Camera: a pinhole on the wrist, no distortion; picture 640 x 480 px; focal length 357.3 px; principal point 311.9 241.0 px. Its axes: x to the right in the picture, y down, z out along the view. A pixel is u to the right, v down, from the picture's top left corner.
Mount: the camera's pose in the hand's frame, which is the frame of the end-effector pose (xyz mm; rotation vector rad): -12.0 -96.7 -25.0 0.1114 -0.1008 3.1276
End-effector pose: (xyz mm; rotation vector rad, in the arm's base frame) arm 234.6 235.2 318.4 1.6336 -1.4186 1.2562
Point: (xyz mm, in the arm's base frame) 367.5 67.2 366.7
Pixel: 133.8 217.0
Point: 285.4 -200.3 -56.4
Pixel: 458.6 91.1
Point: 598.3 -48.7 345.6
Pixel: 214.5 399.1
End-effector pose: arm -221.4 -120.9 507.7 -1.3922 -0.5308 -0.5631
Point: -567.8 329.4 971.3
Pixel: outside the picture
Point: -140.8 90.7 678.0
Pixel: 101.8 160.8
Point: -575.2 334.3 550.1
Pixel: 527.7 312.8
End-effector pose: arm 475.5 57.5 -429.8 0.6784 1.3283 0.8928
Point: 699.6 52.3 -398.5
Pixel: 348.3 93.2
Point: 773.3 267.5 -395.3
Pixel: 152.8 18.9
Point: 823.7 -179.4 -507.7
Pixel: 490.4 374.0
